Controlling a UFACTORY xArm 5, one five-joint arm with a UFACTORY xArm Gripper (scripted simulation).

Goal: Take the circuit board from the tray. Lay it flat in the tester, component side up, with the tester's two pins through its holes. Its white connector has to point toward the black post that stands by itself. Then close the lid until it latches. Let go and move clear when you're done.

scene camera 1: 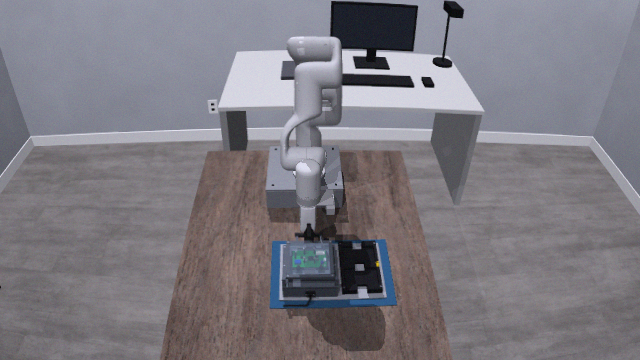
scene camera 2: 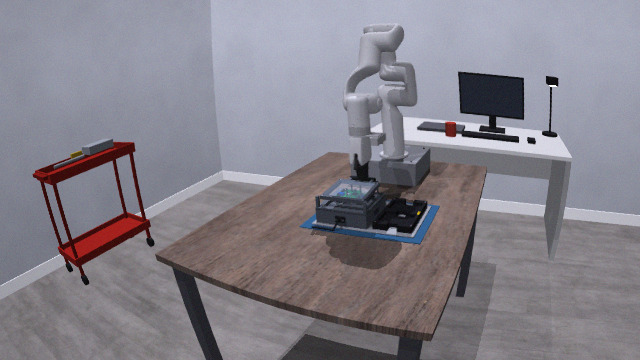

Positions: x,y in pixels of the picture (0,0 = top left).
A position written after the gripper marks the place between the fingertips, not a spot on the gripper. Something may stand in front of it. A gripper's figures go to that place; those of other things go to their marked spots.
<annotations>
The gripper (scene camera 2: 363,182): 1.42 m from the lens. A clear lid (scene camera 2: 351,190): 1.31 m from the lens.
</annotations>
